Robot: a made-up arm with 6 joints. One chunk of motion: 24 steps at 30 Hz.
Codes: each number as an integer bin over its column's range. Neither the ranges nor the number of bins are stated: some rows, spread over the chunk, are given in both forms.
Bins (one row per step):
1: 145 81 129 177 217 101
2: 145 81 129 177 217 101
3: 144 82 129 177 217 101
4: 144 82 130 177 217 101
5: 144 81 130 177 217 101
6: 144 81 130 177 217 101
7: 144 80 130 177 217 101
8: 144 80 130 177 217 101
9: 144 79 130 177 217 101
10: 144 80 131 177 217 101
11: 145 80 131 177 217 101
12: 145 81 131 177 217 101
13: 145 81 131 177 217 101
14: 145 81 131 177 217 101
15: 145 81 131 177 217 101
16: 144 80 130 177 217 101
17: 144 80 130 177 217 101
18: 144 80 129 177 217 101
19: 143 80 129 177 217 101
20: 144 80 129 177 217 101
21: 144 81 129 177 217 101
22: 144 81 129 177 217 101
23: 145 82 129 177 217 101
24: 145 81 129 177 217 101
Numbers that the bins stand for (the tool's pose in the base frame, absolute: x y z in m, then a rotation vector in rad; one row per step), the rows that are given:
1: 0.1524 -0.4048 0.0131 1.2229 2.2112 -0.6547
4: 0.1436 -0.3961 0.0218 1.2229 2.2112 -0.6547
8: 0.1436 -0.4135 0.0218 1.2229 2.2112 -0.6547
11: 0.1524 -0.4135 0.0305 1.2229 2.2112 -0.6547
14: 0.1524 -0.4048 0.0305 1.2229 2.2112 -0.6547
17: 0.1436 -0.4135 0.0218 1.2229 2.2112 -0.6547
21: 0.1436 -0.4048 0.0131 1.2229 2.2112 -0.6547
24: 0.1524 -0.4048 0.0131 1.2229 2.2112 -0.6547
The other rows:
2: 0.1524 -0.4048 0.0131 1.2229 2.2112 -0.6547
3: 0.1436 -0.3961 0.0131 1.2229 2.2112 -0.6547
5: 0.1436 -0.4048 0.0218 1.2229 2.2112 -0.6547
6: 0.1436 -0.4048 0.0218 1.2229 2.2112 -0.6547
7: 0.1436 -0.4135 0.0218 1.2229 2.2112 -0.6547
9: 0.1436 -0.4222 0.0218 1.2229 2.2112 -0.6547
10: 0.1436 -0.4135 0.0305 1.2229 2.2112 -0.6547
12: 0.1524 -0.4048 0.0305 1.2229 2.2112 -0.6547
13: 0.1524 -0.4048 0.0305 1.2229 2.2112 -0.6547
15: 0.1524 -0.4048 0.0305 1.2229 2.2112 -0.6547
16: 0.1436 -0.4135 0.0218 1.2229 2.2112 -0.6547
18: 0.1436 -0.4135 0.0131 1.2229 2.2112 -0.6547
19: 0.1349 -0.4135 0.0131 1.2229 2.2112 -0.6547
20: 0.1436 -0.4135 0.0131 1.2229 2.2112 -0.6547
22: 0.1436 -0.4048 0.0131 1.2229 2.2112 -0.6547
23: 0.1524 -0.3961 0.0131 1.2229 2.2112 -0.6547

